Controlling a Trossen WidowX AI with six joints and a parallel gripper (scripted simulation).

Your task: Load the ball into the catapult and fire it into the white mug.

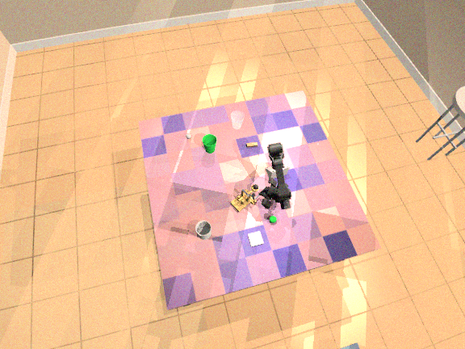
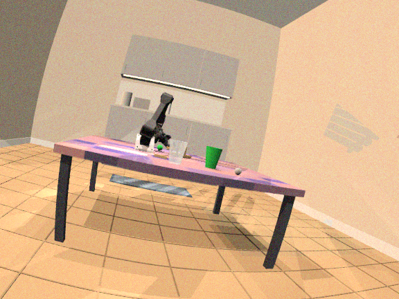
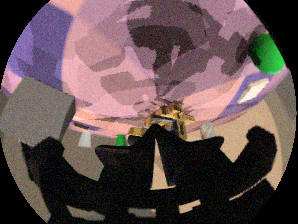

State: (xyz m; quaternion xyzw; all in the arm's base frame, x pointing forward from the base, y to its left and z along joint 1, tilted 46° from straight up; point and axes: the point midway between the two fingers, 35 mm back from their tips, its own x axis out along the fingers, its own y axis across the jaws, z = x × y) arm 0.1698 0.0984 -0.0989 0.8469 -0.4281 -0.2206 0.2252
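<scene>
Now: gripper tip 50 mm to the left of the small dark ball and 20 mm below it. From my gripper tip the other things lie so: wooden catapult (60 mm ahead, 10 mm to the right, 10 mm above); green ball (180 mm to the left, 20 mm below, 20 mm behind); white square tile (250 mm to the left, 120 mm ahead, 40 mm below).
</scene>
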